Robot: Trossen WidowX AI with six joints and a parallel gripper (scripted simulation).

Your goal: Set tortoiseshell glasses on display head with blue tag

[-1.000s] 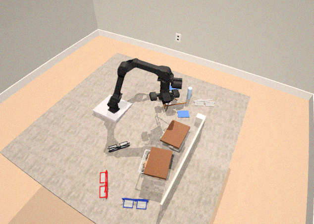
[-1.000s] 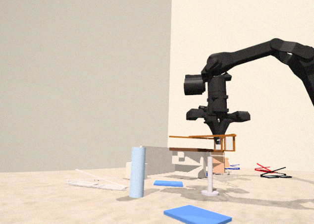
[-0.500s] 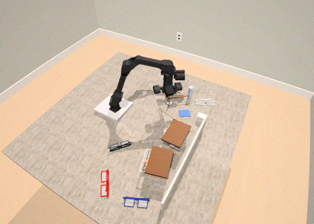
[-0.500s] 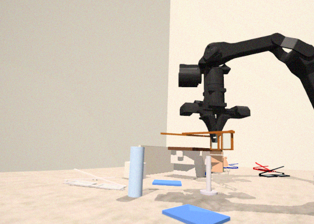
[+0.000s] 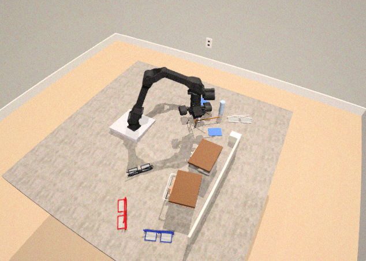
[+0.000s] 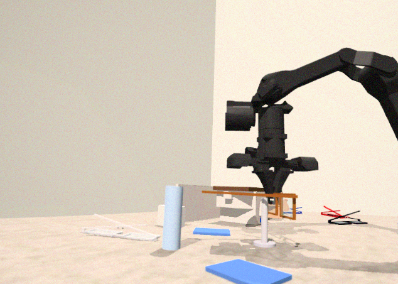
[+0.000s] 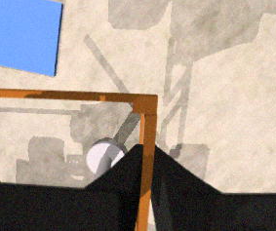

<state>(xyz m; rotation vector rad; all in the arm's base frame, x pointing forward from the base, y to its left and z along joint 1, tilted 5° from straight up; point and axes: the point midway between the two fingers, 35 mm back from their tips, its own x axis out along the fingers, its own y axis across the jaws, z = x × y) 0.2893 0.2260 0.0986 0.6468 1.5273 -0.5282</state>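
Now: the white post 10 mm behind my gripper tip, 60 mm to the left of it and 50 mm below it. From my gripper tip the other things lie so: long white rail 330 mm ahead, 300 mm to the right, 20 mm below; then light blue cylinder 80 mm ahead, 200 mm to the left, 20 mm below.
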